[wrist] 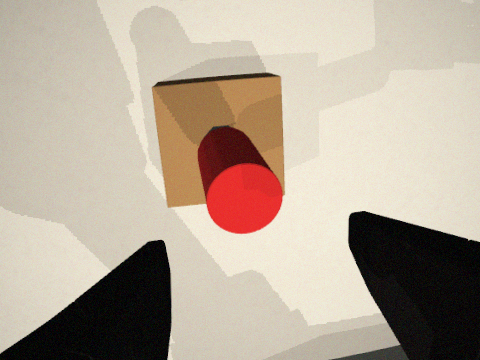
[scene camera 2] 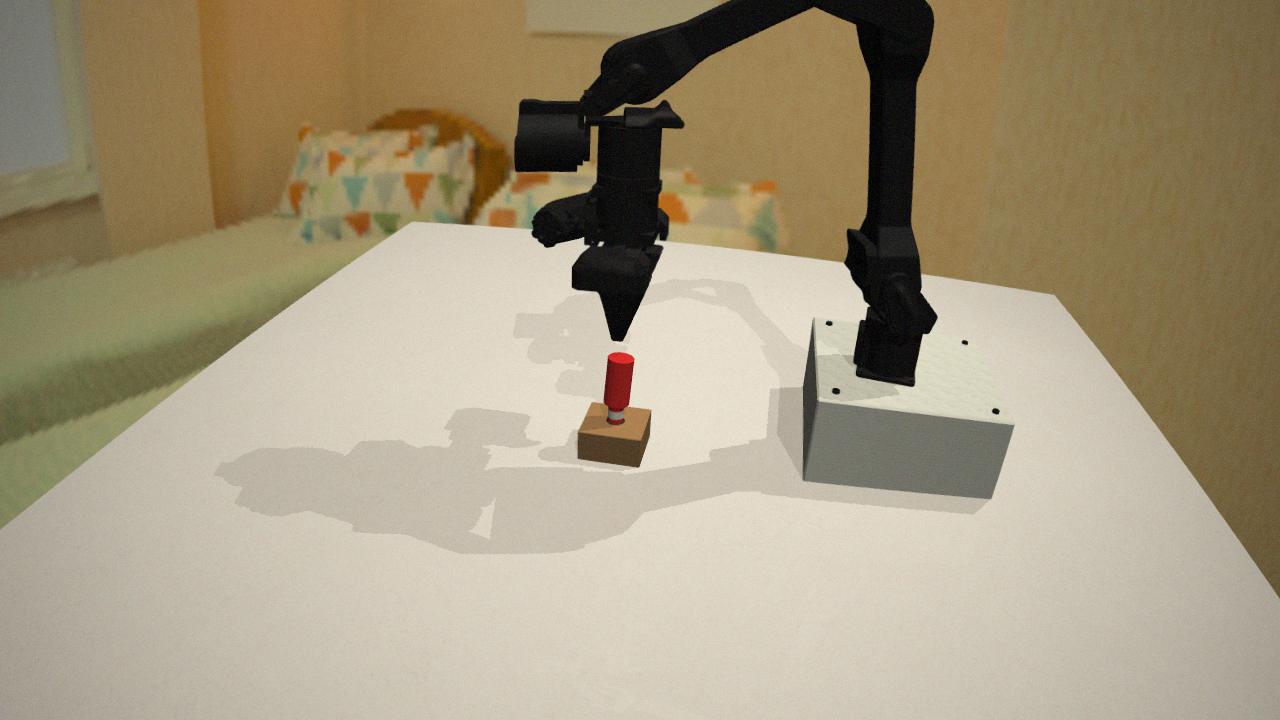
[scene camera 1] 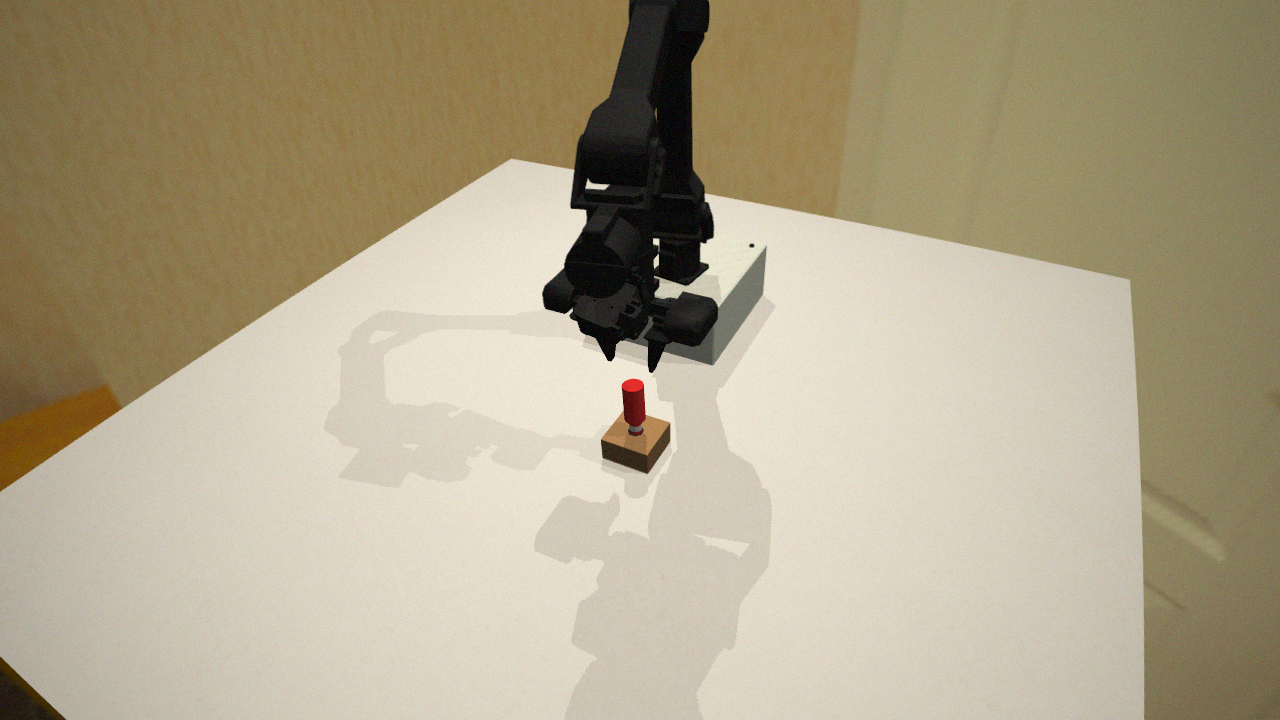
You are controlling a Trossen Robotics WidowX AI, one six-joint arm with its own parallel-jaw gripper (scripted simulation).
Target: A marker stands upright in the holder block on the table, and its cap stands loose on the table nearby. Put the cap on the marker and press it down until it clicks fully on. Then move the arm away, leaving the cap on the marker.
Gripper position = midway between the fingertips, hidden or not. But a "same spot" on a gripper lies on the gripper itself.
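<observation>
Red marker cap: in the wrist view (242, 194), scene camera 1, scene camera 2. Same spot on the cap: (scene camera 1: 633, 389) and (scene camera 2: 613, 358). My gripper: in the wrist view (259, 242), scene camera 1, scene camera 2. Same spot on the gripper: (scene camera 2: 620, 309) and (scene camera 1: 662, 346).
</observation>
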